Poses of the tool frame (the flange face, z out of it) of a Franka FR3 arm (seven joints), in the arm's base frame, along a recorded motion.
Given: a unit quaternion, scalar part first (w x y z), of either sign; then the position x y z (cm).
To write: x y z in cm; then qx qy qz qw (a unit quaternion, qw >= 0). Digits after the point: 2 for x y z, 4 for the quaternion.
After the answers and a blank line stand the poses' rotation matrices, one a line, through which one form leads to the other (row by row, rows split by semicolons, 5 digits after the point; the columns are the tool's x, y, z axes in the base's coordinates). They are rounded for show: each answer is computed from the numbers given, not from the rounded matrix.
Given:
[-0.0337, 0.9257, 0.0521, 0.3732, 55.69, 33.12, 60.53]
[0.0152, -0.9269, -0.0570, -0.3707, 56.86, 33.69, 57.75]
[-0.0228, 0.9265, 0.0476, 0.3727, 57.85, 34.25, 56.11]
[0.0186, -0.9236, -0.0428, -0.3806, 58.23, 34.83, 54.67]
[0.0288, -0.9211, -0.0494, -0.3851, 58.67, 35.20, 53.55]
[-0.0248, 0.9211, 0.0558, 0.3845, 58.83, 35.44, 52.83]
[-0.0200, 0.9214, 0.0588, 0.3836, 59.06, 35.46, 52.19]
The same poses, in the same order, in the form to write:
[55.69, 33.12, 60.53, -0.9257, -0.0521, -0.3732, 0.0337]
[56.86, 33.69, 57.75, -0.9269, -0.0570, -0.3707, 0.0152]
[57.85, 34.25, 56.11, -0.9265, -0.0476, -0.3727, 0.0228]
[58.23, 34.83, 54.67, -0.9236, -0.0428, -0.3806, 0.0186]
[58.67, 35.20, 53.55, -0.9211, -0.0494, -0.3851, 0.0288]
[58.83, 35.44, 52.83, -0.9211, -0.0558, -0.3845, 0.0248]
[59.06, 35.46, 52.19, -0.9214, -0.0588, -0.3836, 0.0200]

0.71603 0.12161 0.68740; 0.07130 -0.99230 0.10127; 0.69442 -0.02350 -0.71919
0.71868 0.11693 0.68544; 0.09439 -0.99304 0.07043; 0.68891 0.01408 -0.72471
0.71768 0.10519 0.68838; 0.07120 -0.99443 0.07772; 0.69272 -0.00677 -0.72118
0.70664 0.09321 0.70140; 0.06490 -0.99564 0.06693; 0.70459 -0.00178 -0.70962
0.69851 0.11319 0.70659; 0.06882 -0.99346 0.09110; 0.71228 -0.01501 -0.70174
0.69809 0.12187 0.70556; 0.08372 -0.99254 0.08860; 0.71110 -0.00278 -0.70309
0.69878 0.12370 0.70456; 0.09301 -0.99228 0.08197; 0.70926 0.00826 -0.70490

